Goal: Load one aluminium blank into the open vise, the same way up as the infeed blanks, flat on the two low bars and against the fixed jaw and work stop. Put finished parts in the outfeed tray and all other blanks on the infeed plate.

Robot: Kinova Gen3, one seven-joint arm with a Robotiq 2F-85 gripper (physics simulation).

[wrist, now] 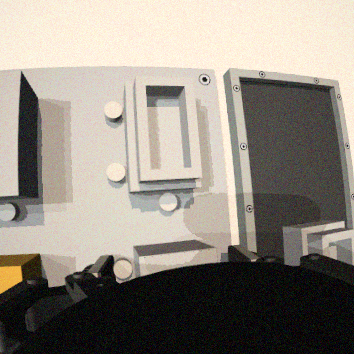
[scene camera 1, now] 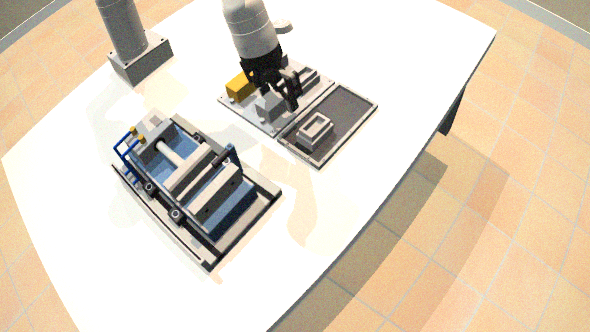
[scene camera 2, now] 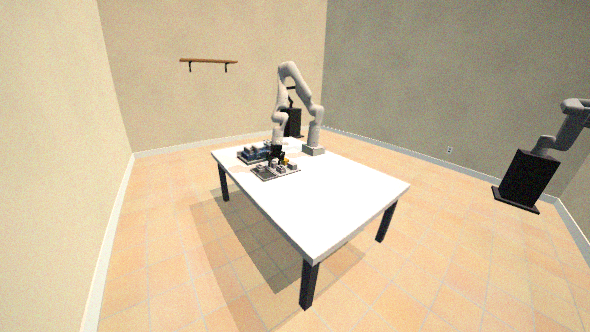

Labels:
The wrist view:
my gripper: 171, 267
infeed plate: 80, 214
outfeed tray: 289, 172

